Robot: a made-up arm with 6 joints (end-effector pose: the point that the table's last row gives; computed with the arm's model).
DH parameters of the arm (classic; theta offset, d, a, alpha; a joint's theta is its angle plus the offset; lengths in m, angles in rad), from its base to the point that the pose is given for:
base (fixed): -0.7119 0 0.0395 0
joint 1: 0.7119 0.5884 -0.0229 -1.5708
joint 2: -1.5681 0 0.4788 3.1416
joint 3: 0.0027 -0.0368 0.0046 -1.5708
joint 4: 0 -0.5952 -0.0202 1.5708
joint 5: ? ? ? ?
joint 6: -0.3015 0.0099 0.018 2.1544
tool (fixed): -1.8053 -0.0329 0 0
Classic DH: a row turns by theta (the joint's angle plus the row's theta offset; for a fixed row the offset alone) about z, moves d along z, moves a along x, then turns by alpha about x.
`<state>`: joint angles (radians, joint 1 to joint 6).
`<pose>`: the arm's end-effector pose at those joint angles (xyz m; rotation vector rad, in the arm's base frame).
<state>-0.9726 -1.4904 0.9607 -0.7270 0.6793 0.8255</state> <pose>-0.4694 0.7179 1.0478 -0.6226 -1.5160 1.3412</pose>
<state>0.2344 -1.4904 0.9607 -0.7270 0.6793 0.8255</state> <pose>-0.8428 -0.2278 1.0478 0.4256 -1.9604 2.1784</pose>
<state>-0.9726 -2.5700 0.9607 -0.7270 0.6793 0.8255</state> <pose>-0.4378 0.6716 0.0354 -1.7070 -1.2855 1.9299</pose>
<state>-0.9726 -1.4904 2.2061 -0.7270 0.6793 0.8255</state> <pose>-0.5417 0.8240 0.3873 -1.8831 -1.2092 2.0019</pose>
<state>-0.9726 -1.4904 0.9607 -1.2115 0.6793 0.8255</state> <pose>-0.4352 0.7370 1.0520 -0.2957 -1.2619 1.7601</pose>
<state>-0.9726 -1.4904 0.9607 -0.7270 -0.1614 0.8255</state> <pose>-0.4858 0.7154 1.0320 -0.2470 -0.9604 0.8278</pose>
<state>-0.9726 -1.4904 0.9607 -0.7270 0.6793 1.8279</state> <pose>-0.4642 0.7184 1.0789 -0.4997 -2.1983 0.3388</pose>
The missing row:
joint 5: 0 0.1062 -0.0002 -1.5708
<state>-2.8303 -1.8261 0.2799 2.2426 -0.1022 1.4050</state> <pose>0.8565 0.1785 0.9111 0.9729 -0.0115 1.0784</pose>
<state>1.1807 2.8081 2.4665 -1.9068 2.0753 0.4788</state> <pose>0.1864 0.6438 -0.1121 2.3054 -0.6058 0.0365</pose>
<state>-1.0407 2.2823 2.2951 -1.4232 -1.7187 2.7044</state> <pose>0.4957 -0.8051 0.1753 0.3680 0.9671 0.5687</pose>
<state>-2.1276 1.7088 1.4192 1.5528 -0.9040 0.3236</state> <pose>-0.4800 -0.9354 0.4321 -1.0440 -0.5245 2.7179</pose>
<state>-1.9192 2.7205 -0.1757 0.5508 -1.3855 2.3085</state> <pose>0.1052 0.3248 -0.0417 -0.8971 -1.5267 -2.4203</pose>
